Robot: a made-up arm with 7 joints.
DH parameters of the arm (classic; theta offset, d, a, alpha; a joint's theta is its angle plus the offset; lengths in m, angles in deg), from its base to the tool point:
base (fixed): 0 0 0 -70
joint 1: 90 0 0 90
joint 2: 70 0 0 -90
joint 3: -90 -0.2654 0.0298 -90
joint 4: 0 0 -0.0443 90
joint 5: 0 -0.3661 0 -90
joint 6: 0 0 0 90
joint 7: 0 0 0 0
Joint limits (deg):
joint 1: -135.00..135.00
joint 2: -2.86..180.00
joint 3: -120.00..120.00
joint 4: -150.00..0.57
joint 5: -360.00..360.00
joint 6: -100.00..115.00
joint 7: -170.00..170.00
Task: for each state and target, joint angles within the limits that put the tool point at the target. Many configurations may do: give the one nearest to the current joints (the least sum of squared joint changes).
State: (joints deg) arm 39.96 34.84 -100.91 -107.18 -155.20 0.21 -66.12
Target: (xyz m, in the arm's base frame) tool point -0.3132 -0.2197 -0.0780
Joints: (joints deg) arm 54.10 46.19 -120.00 -119.48 -155.20 0.21 -66.12
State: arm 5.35 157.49 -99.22 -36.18 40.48 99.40 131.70
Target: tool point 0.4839 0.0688 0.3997
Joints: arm 53.66 179.86 -100.48 0.44 40.48 99.40 131.70
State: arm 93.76 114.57 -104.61 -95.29 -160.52 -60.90 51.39
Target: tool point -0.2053 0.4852 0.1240
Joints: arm 83.15 131.37 -86.27 -77.54 -160.52 -60.90 51.39
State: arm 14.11 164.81 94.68 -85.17 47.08 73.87 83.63
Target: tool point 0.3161 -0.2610 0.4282
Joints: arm 30.77 178.15 86.29 -56.30 47.08 73.87 83.63
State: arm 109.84 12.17 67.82 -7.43 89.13 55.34 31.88
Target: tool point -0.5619 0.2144 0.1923
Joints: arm 106.49 31.71 68.86 -27.02 89.13 55.34 31.88
